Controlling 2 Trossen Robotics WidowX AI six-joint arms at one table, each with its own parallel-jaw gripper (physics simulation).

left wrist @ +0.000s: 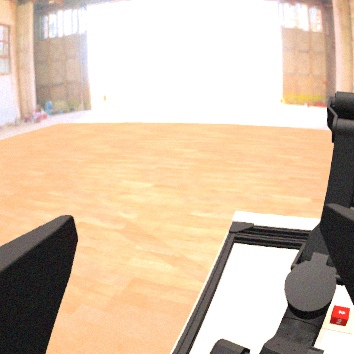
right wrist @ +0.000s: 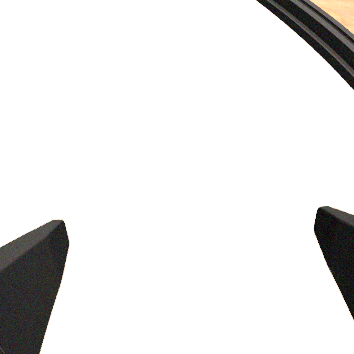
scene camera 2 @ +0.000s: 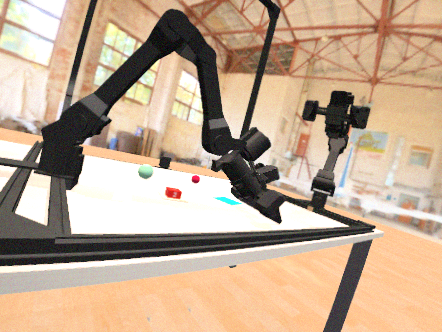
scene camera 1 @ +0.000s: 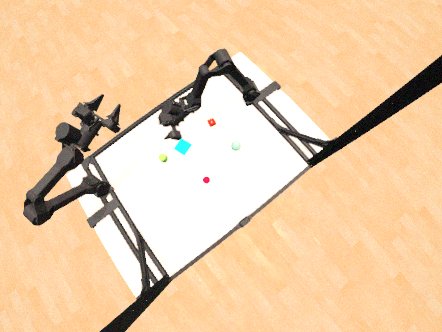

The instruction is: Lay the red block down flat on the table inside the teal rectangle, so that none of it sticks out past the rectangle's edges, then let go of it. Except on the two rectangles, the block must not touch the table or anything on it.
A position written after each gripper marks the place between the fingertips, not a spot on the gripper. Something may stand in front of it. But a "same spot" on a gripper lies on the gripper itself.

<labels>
The left gripper shows in the left wrist view, in scene camera 2 [333,103] and in scene camera 1; in the right wrist view it is out of frame. One and the same spot on the left gripper: [left wrist: 44,255] is [scene camera 1: 98,99].
</labels>
